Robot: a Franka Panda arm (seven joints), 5 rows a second.
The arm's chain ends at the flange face. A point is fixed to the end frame.
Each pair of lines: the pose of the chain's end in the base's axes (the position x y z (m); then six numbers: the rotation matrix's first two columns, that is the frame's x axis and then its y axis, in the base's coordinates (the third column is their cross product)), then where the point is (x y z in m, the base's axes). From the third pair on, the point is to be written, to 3 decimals.
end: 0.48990, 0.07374, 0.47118, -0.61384, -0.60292, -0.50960, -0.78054, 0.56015, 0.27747
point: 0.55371 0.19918 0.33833
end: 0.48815, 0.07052, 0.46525, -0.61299, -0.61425, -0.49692, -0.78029, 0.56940, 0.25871
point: 0.55301 0.19228 0.32951
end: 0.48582, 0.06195, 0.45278, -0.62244, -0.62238, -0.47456, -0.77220, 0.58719, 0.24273
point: 0.552 0.178 0.313
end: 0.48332, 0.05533, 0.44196, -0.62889, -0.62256, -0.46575, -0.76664, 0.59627, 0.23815
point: 0.550 0.170 0.301
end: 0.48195, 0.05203, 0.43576, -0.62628, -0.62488, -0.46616, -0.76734, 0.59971, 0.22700
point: 0.550 0.165 0.294
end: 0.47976, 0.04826, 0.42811, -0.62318, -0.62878, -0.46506, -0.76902, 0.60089, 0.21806
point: 0.548 0.160 0.286
